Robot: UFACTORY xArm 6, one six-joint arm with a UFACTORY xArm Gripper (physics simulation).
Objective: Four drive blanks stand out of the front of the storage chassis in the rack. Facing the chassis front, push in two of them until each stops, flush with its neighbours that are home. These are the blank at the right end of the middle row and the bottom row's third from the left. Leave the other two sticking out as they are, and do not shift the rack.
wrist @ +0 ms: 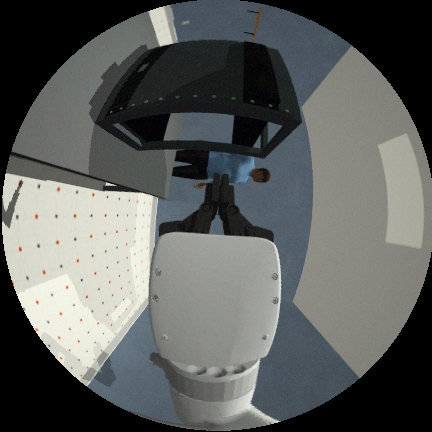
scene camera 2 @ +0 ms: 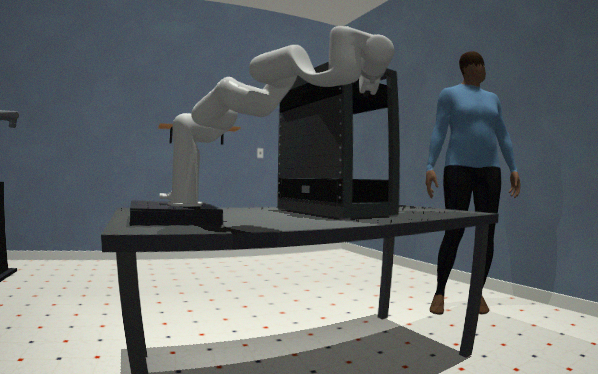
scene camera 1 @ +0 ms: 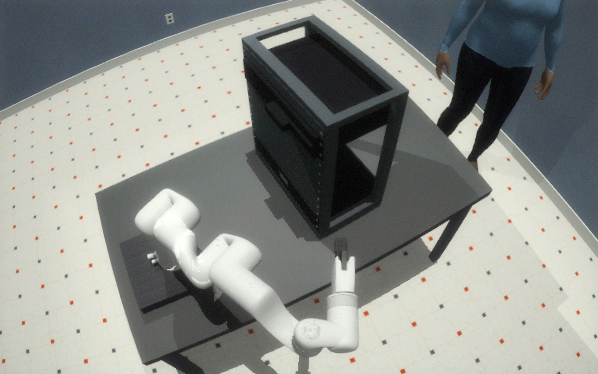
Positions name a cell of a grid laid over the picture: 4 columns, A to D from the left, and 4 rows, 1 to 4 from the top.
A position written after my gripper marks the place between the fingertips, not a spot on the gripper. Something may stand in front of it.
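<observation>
A rack (scene camera 1: C2) is visible to me; same rack (wrist: C1), and again the rack (scene camera 2: C2). My gripper (scene camera 1: C3) is visible too, likewise the gripper (wrist: C2).
</observation>
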